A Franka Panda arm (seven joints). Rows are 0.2 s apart.
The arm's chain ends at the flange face. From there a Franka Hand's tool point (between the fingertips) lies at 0.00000 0.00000 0.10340 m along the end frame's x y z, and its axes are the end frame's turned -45 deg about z.
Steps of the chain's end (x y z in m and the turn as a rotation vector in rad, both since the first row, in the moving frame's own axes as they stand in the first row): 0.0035, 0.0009, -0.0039, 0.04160, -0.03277, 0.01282; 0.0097, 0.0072, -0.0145, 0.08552, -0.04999, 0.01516; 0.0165, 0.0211, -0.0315, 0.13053, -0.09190, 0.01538; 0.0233, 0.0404, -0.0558, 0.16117, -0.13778, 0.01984; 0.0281, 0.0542, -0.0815, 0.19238, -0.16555, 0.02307
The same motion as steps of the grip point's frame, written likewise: 0.0025, -0.0023, -0.0040, 0.05259, 0.00624, 0.01282; 0.0044, 0.0021, -0.0150, 0.09582, 0.02512, 0.01516; -0.0003, 0.0104, -0.0328, 0.15728, 0.02732, 0.01538; -0.0102, 0.0234, -0.0581, 0.21139, 0.01654, 0.01984; -0.0162, 0.0323, -0.0848, 0.25309, 0.01897, 0.02307
